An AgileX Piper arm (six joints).
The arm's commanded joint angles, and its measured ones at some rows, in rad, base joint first. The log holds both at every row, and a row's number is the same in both.
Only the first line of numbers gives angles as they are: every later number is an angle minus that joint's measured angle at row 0.
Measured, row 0:
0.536 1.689 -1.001 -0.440 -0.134 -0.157
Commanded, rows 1 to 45:
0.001 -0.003 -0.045 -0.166 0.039 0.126
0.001 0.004 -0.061 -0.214 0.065 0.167
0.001 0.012 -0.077 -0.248 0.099 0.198
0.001 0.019 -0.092 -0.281 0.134 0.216
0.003 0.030 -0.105 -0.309 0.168 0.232
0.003 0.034 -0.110 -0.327 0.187 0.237
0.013 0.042 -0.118 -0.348 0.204 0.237
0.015 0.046 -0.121 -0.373 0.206 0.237
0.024 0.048 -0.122 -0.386 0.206 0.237
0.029 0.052 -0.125 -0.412 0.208 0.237
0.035 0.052 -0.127 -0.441 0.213 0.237
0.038 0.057 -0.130 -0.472 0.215 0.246
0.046 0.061 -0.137 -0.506 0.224 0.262
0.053 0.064 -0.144 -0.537 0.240 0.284
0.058 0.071 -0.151 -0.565 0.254 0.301
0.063 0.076 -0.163 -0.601 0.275 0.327
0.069 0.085 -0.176 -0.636 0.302 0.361
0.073 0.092 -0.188 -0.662 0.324 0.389
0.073 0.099 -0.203 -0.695 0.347 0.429
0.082 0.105 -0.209 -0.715 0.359 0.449
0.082 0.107 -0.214 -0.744 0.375 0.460
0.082 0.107 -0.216 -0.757 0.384 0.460
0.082 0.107 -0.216 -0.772 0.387 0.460
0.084 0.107 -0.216 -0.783 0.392 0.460
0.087 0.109 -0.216 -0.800 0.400 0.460
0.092 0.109 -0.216 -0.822 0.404 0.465
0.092 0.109 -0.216 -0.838 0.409 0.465
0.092 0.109 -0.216 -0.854 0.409 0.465
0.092 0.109 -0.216 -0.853 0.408 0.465
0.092 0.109 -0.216 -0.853 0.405 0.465
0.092 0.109 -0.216 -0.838 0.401 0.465
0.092 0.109 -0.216 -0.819 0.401 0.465
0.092 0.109 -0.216 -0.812 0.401 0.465
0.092 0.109 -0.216 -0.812 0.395 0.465
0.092 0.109 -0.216 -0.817 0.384 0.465
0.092 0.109 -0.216 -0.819 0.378 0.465
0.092 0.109 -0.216 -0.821 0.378 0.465
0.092 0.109 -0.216 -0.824 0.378 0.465
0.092 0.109 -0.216 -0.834 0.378 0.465
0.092 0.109 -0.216 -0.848 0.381 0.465
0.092 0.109 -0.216 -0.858 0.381 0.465
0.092 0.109 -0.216 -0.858 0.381 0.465
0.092 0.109 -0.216 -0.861 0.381 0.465
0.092 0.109 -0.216 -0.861 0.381 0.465
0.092 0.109 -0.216 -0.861 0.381 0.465
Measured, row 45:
0.092 0.115 -0.204 -0.840 0.390 0.462
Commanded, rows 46 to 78:
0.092 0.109 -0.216 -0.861 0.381 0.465
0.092 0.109 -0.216 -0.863 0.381 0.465
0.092 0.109 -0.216 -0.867 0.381 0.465
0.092 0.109 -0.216 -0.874 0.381 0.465
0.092 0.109 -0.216 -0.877 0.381 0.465
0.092 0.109 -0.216 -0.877 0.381 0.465
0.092 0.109 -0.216 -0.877 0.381 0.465
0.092 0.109 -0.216 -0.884 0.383 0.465
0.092 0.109 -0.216 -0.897 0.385 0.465
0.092 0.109 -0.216 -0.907 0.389 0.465
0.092 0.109 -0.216 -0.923 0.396 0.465
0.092 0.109 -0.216 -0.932 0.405 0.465
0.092 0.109 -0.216 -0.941 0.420 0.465
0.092 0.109 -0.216 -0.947 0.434 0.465
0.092 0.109 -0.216 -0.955 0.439 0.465
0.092 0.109 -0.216 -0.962 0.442 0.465
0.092 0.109 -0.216 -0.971 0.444 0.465
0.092 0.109 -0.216 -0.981 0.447 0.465
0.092 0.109 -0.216 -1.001 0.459 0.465
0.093 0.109 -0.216 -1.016 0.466 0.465
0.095 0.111 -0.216 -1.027 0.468 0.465
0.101 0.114 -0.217 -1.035 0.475 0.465
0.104 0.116 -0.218 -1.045 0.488 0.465
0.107 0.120 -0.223 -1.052 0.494 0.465
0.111 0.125 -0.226 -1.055 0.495 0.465
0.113 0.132 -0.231 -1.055 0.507 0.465
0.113 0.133 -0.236 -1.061 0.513 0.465
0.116 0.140 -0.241 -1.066 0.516 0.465
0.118 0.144 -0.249 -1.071 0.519 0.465
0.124 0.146 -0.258 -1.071 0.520 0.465
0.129 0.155 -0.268 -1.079 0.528 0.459
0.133 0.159 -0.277 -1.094 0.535 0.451
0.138 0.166 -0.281 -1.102 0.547 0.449
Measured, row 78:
0.124 0.164 -0.254 -1.061 0.520 0.460
